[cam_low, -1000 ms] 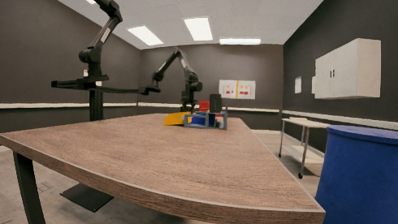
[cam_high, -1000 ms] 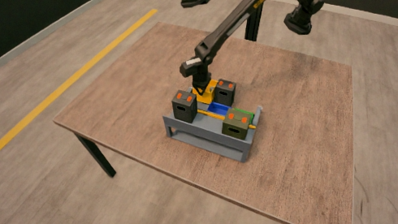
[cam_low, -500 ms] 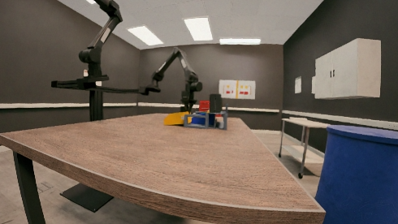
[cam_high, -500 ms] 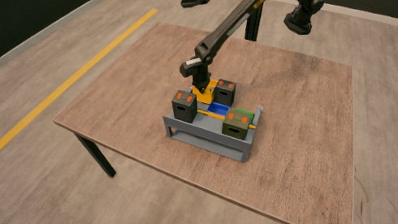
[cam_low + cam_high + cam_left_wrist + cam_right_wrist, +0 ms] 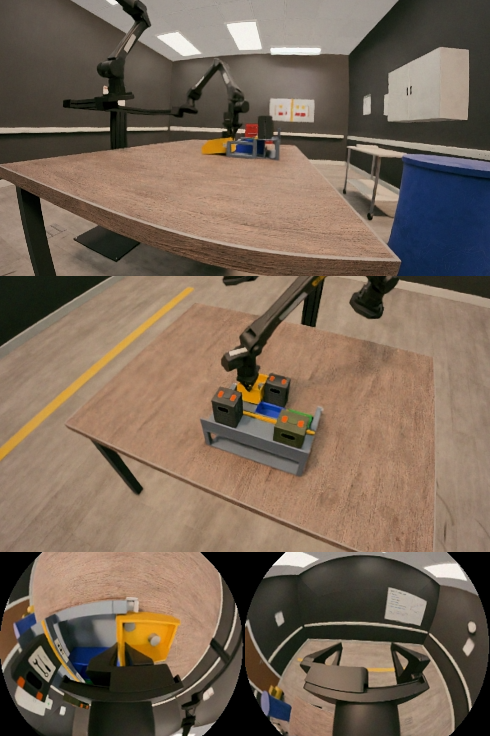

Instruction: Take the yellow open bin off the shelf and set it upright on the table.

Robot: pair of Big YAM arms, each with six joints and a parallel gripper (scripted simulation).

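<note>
The yellow open bin is 8 cm behind my left hand, 1 cm to the right of it and 4 cm below it. The rest, counted from my left hand: grey shelf: 11 cm ahead, 12 cm to the left, 2 cm below; then dark lidded bin: 6 cm behind, 10 cm to the left, 2 cm below.
</note>
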